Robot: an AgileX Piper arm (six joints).
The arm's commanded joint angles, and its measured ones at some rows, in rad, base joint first. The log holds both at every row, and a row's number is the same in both.
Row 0, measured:
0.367 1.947 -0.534 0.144 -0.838 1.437
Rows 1 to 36, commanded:
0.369 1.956 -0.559 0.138 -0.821 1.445
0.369 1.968 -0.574 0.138 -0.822 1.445
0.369 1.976 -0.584 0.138 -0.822 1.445
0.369 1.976 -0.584 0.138 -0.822 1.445
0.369 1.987 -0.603 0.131 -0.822 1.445
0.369 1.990 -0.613 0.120 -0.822 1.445
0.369 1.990 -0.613 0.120 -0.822 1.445
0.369 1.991 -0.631 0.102 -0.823 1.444
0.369 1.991 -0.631 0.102 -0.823 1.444
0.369 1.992 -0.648 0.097 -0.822 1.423
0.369 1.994 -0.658 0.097 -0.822 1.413
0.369 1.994 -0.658 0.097 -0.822 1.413
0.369 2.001 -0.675 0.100 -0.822 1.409
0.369 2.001 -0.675 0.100 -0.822 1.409
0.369 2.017 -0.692 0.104 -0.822 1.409
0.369 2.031 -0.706 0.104 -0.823 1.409
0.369 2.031 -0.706 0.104 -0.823 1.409
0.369 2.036 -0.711 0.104 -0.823 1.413
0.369 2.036 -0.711 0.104 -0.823 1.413
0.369 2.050 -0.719 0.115 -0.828 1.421
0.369 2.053 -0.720 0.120 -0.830 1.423
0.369 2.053 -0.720 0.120 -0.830 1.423
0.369 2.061 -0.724 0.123 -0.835 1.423
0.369 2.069 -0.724 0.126 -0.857 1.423
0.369 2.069 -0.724 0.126 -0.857 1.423
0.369 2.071 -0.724 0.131 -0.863 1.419
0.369 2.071 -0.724 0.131 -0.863 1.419
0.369 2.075 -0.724 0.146 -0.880 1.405
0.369 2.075 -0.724 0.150 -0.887 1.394
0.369 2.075 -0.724 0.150 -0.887 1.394
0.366 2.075 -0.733 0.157 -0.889 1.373
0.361 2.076 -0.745 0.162 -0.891 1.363
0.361 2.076 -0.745 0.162 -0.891 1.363
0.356 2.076 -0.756 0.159 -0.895 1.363
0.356 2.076 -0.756 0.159 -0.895 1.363
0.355 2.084 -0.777 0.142 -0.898 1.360
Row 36, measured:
0.363 2.076 -0.746 0.156 -0.875 1.380
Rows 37 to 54, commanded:
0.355 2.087 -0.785 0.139 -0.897 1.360
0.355 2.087 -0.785 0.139 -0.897 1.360
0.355 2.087 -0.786 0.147 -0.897 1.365
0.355 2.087 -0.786 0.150 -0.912 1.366
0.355 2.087 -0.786 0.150 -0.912 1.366
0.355 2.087 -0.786 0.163 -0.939 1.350
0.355 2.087 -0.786 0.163 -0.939 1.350
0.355 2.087 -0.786 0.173 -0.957 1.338
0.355 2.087 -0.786 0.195 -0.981 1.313
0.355 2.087 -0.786 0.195 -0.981 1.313
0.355 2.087 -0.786 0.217 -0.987 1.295
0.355 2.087 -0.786 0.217 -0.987 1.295
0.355 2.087 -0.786 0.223 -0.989 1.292
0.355 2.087 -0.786 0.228 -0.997 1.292
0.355 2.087 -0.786 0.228 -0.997 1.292
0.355 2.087 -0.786 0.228 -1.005 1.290
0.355 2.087 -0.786 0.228 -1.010 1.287
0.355 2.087 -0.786 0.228 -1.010 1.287
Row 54, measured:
0.365 2.095 -0.761 0.207 -0.892 1.309
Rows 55 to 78, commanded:
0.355 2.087 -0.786 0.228 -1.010 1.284
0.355 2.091 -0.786 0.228 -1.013 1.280
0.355 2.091 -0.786 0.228 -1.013 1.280
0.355 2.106 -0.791 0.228 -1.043 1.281
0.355 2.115 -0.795 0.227 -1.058 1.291
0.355 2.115 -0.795 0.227 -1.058 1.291
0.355 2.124 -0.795 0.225 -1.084 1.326
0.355 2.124 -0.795 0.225 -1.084 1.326
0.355 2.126 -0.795 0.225 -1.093 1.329
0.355 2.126 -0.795 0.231 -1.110 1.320
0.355 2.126 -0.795 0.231 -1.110 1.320
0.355 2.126 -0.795 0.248 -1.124 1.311
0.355 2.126 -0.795 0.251 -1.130 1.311
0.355 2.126 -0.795 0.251 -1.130 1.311
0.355 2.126 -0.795 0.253 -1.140 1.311
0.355 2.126 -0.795 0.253 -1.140 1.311
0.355 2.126 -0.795 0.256 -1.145 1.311
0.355 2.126 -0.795 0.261 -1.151 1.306
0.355 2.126 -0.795 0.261 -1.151 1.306
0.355 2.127 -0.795 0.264 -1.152 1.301
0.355 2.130 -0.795 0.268 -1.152 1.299
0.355 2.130 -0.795 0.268 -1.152 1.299
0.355 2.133 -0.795 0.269 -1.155 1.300
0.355 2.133 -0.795 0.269 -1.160 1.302
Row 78, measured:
0.368 2.141 -0.758 0.232 -0.997 1.318
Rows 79 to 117, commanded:
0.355 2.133 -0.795 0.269 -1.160 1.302
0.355 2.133 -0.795 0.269 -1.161 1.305
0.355 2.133 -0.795 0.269 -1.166 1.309
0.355 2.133 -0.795 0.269 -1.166 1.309
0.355 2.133 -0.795 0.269 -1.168 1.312
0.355 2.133 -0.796 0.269 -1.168 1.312
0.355 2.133 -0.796 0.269 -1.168 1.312
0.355 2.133 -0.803 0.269 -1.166 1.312
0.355 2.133 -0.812 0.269 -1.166 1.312
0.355 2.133 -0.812 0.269 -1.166 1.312
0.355 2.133 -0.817 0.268 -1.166 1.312
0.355 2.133 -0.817 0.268 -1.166 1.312
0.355 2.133 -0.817 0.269 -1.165 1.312
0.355 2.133 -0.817 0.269 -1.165 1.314
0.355 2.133 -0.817 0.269 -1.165 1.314
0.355 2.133 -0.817 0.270 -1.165 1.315
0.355 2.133 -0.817 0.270 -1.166 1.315
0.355 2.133 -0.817 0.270 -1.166 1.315
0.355 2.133 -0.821 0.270 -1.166 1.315
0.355 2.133 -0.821 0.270 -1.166 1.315
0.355 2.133 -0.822 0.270 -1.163 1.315
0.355 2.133 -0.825 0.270 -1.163 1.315
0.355 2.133 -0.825 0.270 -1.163 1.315
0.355 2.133 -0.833 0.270 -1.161 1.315
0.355 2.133 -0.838 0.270 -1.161 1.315
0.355 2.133 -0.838 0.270 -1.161 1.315
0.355 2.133 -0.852 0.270 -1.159 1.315
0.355 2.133 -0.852 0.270 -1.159 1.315
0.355 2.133 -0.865 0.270 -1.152 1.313
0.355 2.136 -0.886 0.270 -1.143 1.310
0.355 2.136 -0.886 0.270 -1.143 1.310
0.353 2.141 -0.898 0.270 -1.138 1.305
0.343 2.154 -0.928 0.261 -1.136 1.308
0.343 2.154 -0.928 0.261 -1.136 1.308
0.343 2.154 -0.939 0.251 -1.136 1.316
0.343 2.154 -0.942 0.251 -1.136 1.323
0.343 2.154 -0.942 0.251 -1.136 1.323
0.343 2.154 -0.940 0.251 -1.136 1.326
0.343 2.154 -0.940 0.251 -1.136 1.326
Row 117, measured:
0.375 2.156 -0.827 0.256 -0.895 1.328
